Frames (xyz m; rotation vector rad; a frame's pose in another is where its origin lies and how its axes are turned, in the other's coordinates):
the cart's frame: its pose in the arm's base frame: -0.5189 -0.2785 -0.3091 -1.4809 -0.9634 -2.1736
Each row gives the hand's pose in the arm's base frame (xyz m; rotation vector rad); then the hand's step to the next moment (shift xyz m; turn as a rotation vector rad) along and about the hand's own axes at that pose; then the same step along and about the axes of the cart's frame.
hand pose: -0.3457 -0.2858 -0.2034 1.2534 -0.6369 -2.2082
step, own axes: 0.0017 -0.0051 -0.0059 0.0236 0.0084 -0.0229
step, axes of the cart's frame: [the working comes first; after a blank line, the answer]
step, axes of the arm's base frame: 0.0034 0.0019 -0.0070 0.0114 -0.0247 -0.0203

-0.0075 -0.0017 0.0021 -0.0254 0.0177 -0.0140
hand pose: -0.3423 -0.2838 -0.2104 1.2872 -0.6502 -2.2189
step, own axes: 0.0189 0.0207 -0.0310 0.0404 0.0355 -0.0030
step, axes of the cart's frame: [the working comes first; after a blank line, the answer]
step, axes of the arm's base frame: 0.0228 -0.0325 -0.0132 -0.0088 -0.0528 -0.0056

-0.0242 0.0326 -0.0100 -0.0066 0.0304 -0.0440
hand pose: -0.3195 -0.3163 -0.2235 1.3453 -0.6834 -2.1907
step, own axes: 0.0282 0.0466 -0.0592 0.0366 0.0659 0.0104
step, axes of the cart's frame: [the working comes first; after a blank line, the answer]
step, axes of the arm's base frame: 0.0485 -0.0629 -0.0126 -0.0152 -0.0714 0.0214

-0.0368 0.0703 -0.0135 0.0189 0.0489 -0.0551
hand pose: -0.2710 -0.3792 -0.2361 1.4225 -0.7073 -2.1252
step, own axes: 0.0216 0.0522 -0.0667 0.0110 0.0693 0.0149
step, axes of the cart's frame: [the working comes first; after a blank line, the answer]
step, axes of the arm's base frame: 0.0605 -0.0631 -0.0023 -0.0103 -0.0568 0.0426

-0.0322 0.0812 -0.0031 0.0376 0.0487 -0.0368
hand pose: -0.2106 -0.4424 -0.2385 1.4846 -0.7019 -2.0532
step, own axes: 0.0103 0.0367 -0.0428 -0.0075 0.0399 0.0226
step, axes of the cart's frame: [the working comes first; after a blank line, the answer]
step, axes of the arm's base frame: 0.0418 -0.0388 0.0058 -0.0155 -0.0219 0.0379

-0.0151 0.0552 0.0029 0.0387 0.0191 -0.0172
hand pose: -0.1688 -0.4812 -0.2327 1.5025 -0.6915 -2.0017
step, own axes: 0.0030 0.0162 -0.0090 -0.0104 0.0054 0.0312
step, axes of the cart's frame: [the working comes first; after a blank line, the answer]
step, axes of the arm's base frame: 0.0098 -0.0145 0.0067 -0.0271 0.0057 0.0186

0.0008 0.0187 -0.0018 0.0283 -0.0143 -0.0103
